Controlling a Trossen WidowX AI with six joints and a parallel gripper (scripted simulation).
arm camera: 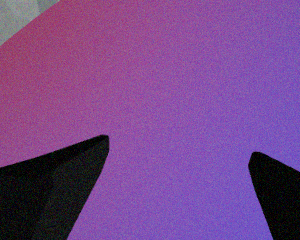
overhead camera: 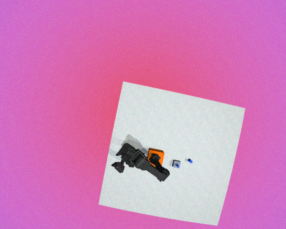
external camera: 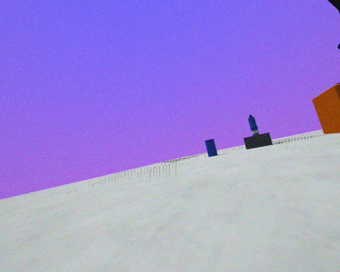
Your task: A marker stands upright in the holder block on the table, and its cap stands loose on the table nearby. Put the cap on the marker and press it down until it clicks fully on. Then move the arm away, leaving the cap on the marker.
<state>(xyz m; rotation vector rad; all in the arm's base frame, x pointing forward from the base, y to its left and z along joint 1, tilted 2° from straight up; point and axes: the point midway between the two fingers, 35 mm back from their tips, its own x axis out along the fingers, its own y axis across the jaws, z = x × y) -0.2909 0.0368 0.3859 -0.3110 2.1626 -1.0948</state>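
Right now my gripper tip is 68 cm short of the blue cap, 44 cm above it and 3 cm to the left of it. Also, from my gripper tip: grey holder block (55 cm ahead, 45 cm below, 9 cm to the right).
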